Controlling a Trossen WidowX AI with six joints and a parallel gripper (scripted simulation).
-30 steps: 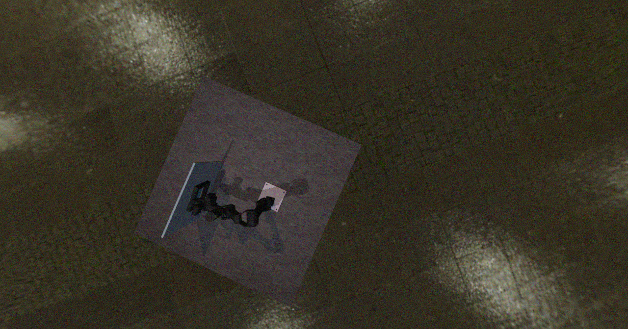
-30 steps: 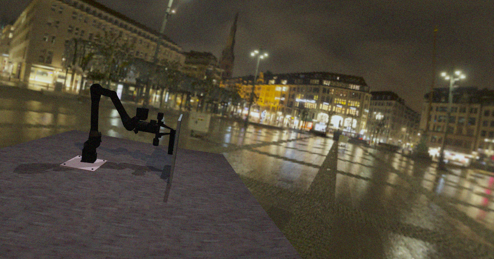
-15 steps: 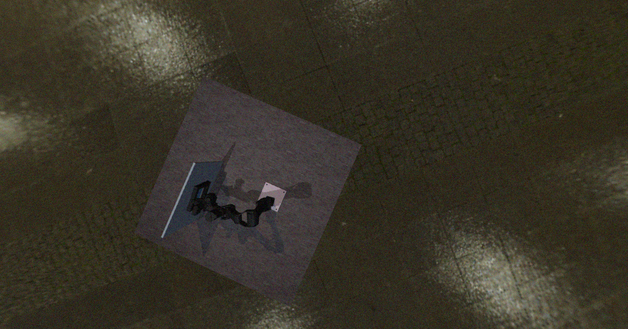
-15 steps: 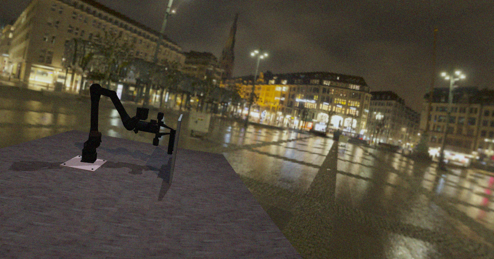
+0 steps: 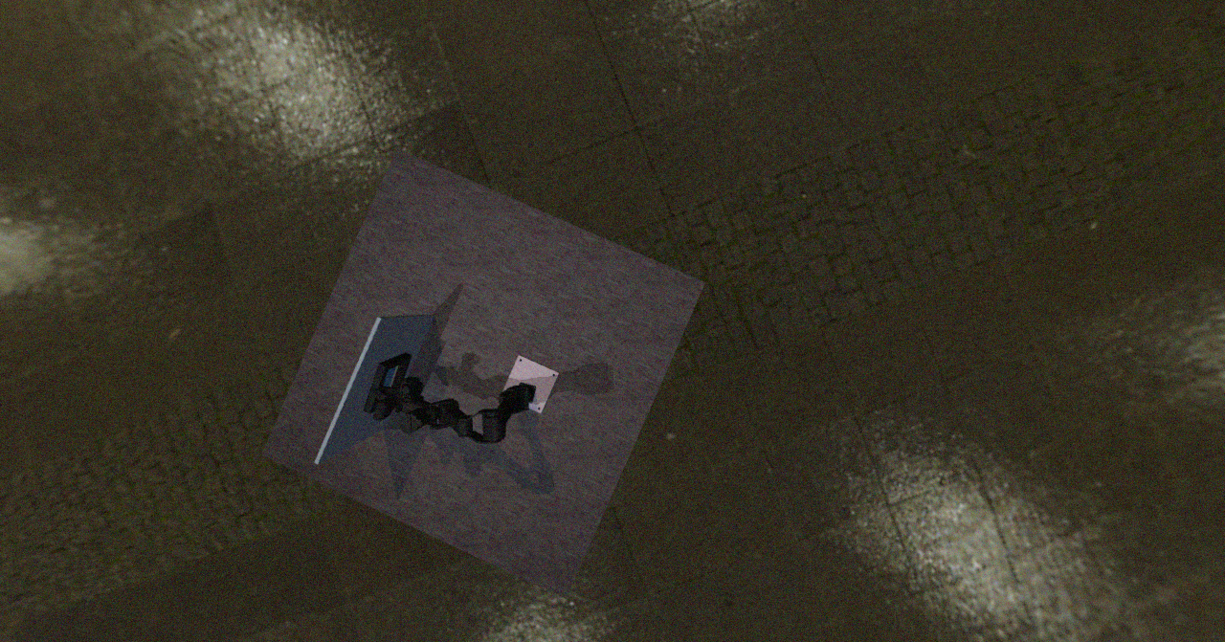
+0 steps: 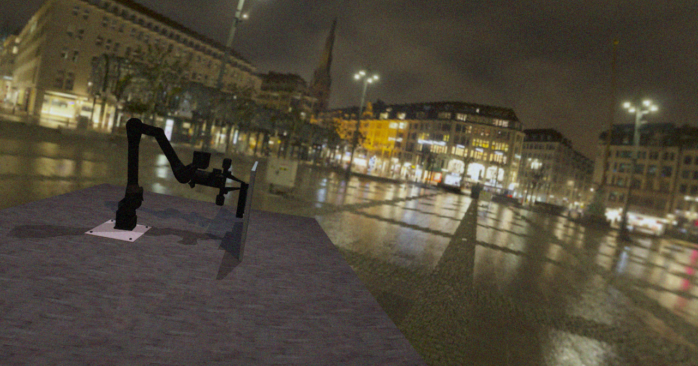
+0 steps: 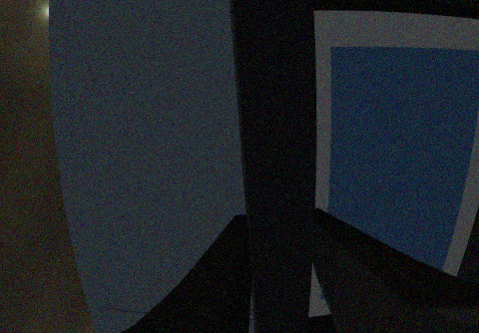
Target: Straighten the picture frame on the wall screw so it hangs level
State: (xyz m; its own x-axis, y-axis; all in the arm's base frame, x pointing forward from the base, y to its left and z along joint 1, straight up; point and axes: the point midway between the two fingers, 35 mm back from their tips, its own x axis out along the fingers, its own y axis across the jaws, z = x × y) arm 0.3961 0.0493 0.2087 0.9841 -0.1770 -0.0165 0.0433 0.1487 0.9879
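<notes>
Right now my gripper tip is 50 mm above the picture frame, 10 mm to the left of it and 10 mm short of it. Round my gripper tip: wall panel (60 mm below, 20 mm ahead, 10 mm to the right).
</notes>
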